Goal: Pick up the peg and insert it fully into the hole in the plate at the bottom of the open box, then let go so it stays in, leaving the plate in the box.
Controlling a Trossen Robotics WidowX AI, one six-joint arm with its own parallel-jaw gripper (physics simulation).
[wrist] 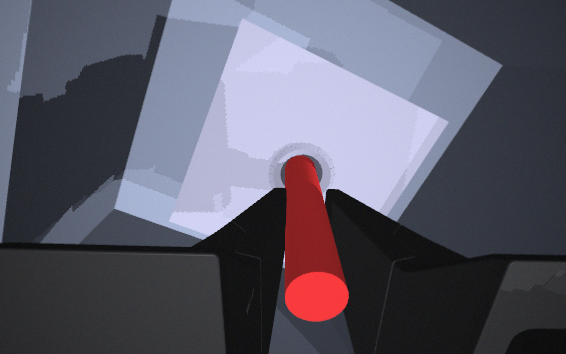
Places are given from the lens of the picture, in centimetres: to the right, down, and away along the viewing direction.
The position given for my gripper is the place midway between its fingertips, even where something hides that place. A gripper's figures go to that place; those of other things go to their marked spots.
my gripper (305,201): 1, 1, 10
open box (109,109): -7, -3, 13
red peg (315,288): 1, 2, 6
pale square plate (275,100): 0, -3, 12
The marked spots on the red peg and the pale square plate are 8 cm apart.
